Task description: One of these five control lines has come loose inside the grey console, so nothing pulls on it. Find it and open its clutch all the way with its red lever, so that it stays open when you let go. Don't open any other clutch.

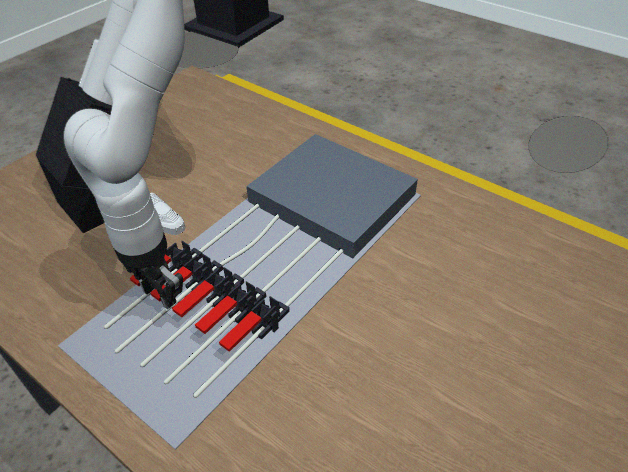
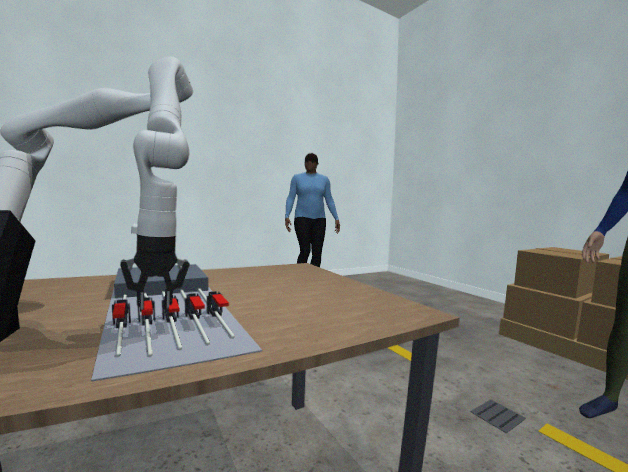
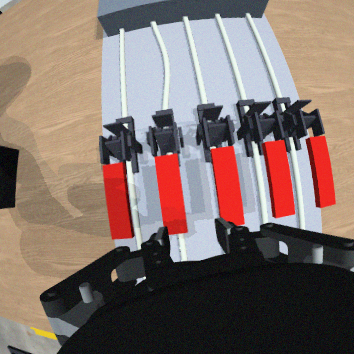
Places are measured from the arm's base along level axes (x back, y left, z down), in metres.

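Where they show: gripper, between the fingertips: (image 1: 160,297) (image 2: 154,307) (image 3: 191,232); arm's base, origin of its link: (image 1: 106,97).
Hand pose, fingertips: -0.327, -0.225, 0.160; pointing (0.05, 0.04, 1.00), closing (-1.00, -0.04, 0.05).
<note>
Things, the pixels of their centre, and the offset from my fingertips, as dx, dy, dz. Level surfaces: height alone.
- grey console, middle of its body: (image 1: 332,190) (image 2: 161,278) -0.066, +0.431, +0.040
- first lever, middle of its body: (image 3: 123,180) (image 1: 162,271) (image 2: 120,317) +0.067, +0.062, +0.034
- third lever, middle of its body: (image 3: 219,167) (image 1: 204,299) (image 2: 171,312) -0.043, +0.056, +0.034
- grey mat, height of its surface: dz +0.062
- wooden table, height of its surface: dz +0.065
Five pale lines run from the grey console (image 1: 329,187) (image 3: 185,11) through black clutches with red levers. The second line from the left (image 1: 261,236) (image 3: 167,70) bows sideways between console and clutch; the other four look straight there. Its clutch (image 3: 165,136) has its red lever (image 1: 183,273) (image 2: 147,308) (image 3: 171,195) lying low, pointing away from the console, like the other levers. My gripper (image 1: 162,293) (image 2: 154,301) (image 3: 191,232) is part open, pointing down, with its fingers on either side of that second lever near its free end. Contact cannot be told.
The first lever (image 2: 119,310) (image 3: 118,200) is left of my left finger. The third lever (image 1: 192,299) (image 3: 228,185) is close to my right finger. Two more levers (image 3: 279,178) (image 3: 321,171) stand further right. All sit on a grey mat (image 1: 126,390) on the wooden table (image 1: 456,329).
</note>
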